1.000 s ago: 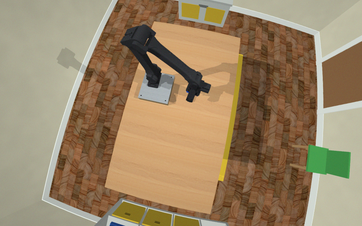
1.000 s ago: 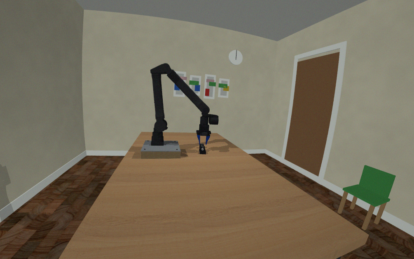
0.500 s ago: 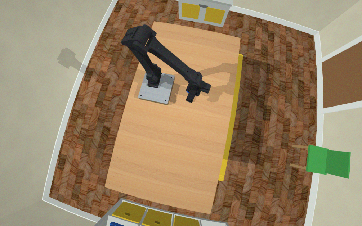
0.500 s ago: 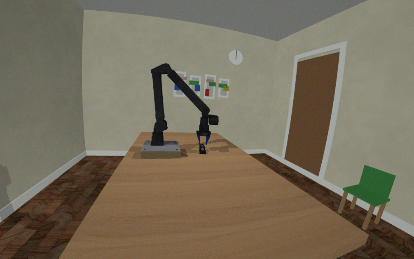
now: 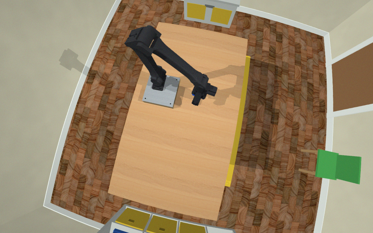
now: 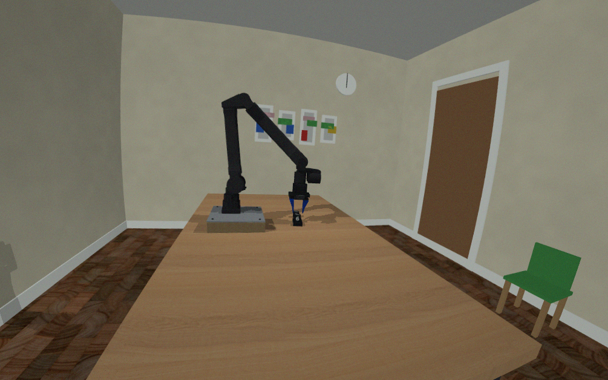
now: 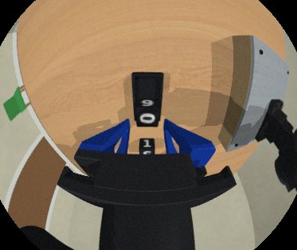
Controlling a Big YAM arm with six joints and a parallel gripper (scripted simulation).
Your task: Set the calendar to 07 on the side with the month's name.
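Right now the black cube is 30 mm below my hand. From my hand the other things lie so: black tray (10 mm behind, 20 mm to the right, 50 mm below).
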